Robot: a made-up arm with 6 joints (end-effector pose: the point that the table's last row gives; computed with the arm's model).
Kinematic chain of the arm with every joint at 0, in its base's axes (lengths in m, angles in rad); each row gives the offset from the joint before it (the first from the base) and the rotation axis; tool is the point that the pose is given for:
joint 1: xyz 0 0 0.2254 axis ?
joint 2: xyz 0 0.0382 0 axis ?
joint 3: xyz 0 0 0.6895 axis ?
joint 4: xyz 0 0 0.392 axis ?
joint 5: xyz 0 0 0 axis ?
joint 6: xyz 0 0 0.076 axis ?
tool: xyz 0 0 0
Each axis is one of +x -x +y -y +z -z.
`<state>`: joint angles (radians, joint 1 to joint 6).
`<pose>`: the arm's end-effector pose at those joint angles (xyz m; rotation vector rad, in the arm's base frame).
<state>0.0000 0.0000 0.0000 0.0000 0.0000 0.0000</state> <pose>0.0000 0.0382 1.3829 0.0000 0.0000 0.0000</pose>
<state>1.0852 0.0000 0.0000 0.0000 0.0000 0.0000</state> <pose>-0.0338 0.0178 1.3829 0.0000 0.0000 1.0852</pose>
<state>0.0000 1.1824 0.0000 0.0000 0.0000 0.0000</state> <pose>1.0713 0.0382 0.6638 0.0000 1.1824 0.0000</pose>
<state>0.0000 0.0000 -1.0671 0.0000 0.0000 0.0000</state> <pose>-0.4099 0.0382 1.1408 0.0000 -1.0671 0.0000</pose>
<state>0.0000 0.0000 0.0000 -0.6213 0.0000 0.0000</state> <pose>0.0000 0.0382 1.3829 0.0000 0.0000 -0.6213</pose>
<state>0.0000 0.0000 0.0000 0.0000 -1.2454 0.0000</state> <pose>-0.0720 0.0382 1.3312 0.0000 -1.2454 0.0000</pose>
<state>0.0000 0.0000 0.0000 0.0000 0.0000 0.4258</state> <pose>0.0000 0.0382 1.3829 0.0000 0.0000 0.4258</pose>
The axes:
joint 1: +z
joint 2: +y
joint 3: +y
joint 4: +z
joint 5: +y
joint 6: +z

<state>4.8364 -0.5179 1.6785 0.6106 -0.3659 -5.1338</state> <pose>0.0316 -0.0710 1.0295 0.8508 -0.2082 0.1748</pose>
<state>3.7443 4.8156 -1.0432 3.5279 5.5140 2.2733</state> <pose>0.8475 0.5126 -0.0353 2.0288 1.0710 1.8507</pose>
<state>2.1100 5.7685 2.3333 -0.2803 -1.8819 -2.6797</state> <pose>-0.0680 0.0002 0.8025 0.2428 -0.1382 -0.4887</pose>
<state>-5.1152 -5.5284 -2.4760 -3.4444 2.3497 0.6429</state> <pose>0.0070 0.1550 0.6259 -2.1527 -0.4585 -0.3995</pose>
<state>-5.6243 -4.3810 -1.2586 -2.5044 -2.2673 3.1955</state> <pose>0.6634 0.6058 0.2475 -1.5379 2.5720 0.7416</pose>
